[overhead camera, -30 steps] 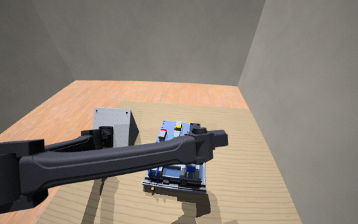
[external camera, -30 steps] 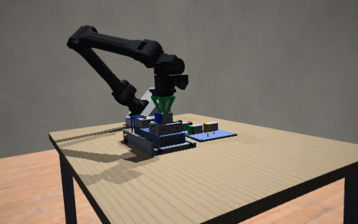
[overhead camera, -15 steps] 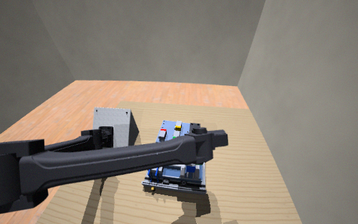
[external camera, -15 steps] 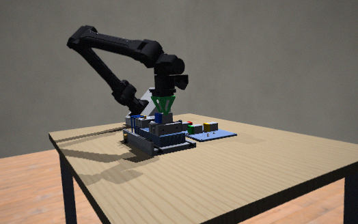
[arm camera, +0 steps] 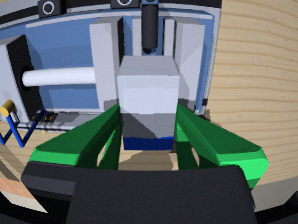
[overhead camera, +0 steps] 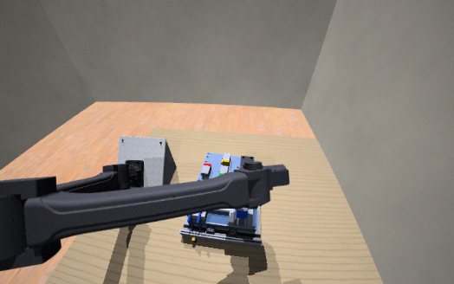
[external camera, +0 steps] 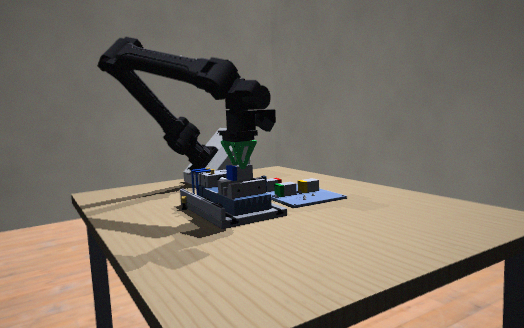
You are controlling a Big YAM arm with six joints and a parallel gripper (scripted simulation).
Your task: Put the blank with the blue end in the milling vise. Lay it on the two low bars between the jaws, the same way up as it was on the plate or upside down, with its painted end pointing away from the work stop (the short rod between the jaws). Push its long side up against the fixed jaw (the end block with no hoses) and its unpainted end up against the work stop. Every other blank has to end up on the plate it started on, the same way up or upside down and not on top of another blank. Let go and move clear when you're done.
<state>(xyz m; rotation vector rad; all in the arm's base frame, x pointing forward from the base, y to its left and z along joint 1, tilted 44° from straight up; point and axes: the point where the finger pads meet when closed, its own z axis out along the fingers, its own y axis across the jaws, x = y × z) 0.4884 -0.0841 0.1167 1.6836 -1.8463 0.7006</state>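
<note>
Right now my hand is 2 cm above the blue-ended blank. Also, from my hand: dark work stop rod 5 cm to the left, 5 cm below; green-ended blank 21 cm to the left, 11 cm below, 8 cm behind; vise 10 cm below, 7 cm behind, 1 cm to the left.
</note>
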